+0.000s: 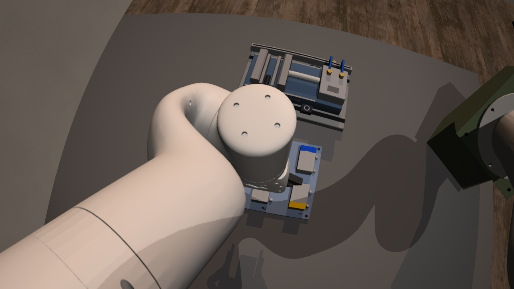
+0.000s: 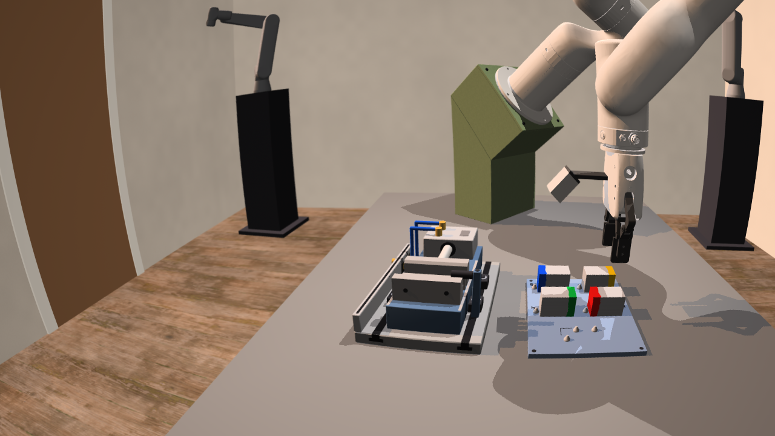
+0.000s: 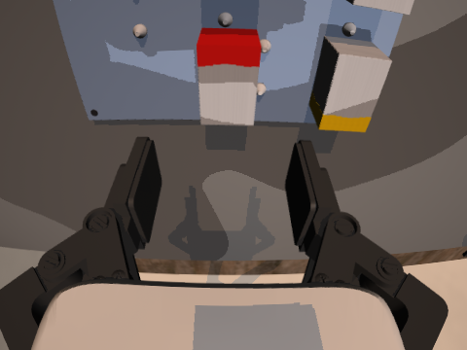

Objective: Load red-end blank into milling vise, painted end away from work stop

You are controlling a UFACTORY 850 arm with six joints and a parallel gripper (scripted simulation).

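The red-ended blank lies 10 cm below my hand. The rest, counted from my hand: infeed plate: 5 cm to the right, 12 cm below; then yellow-ended blank: 9 cm behind, 10 cm below; then green-ended blank: 9 cm to the right, 10 cm below.
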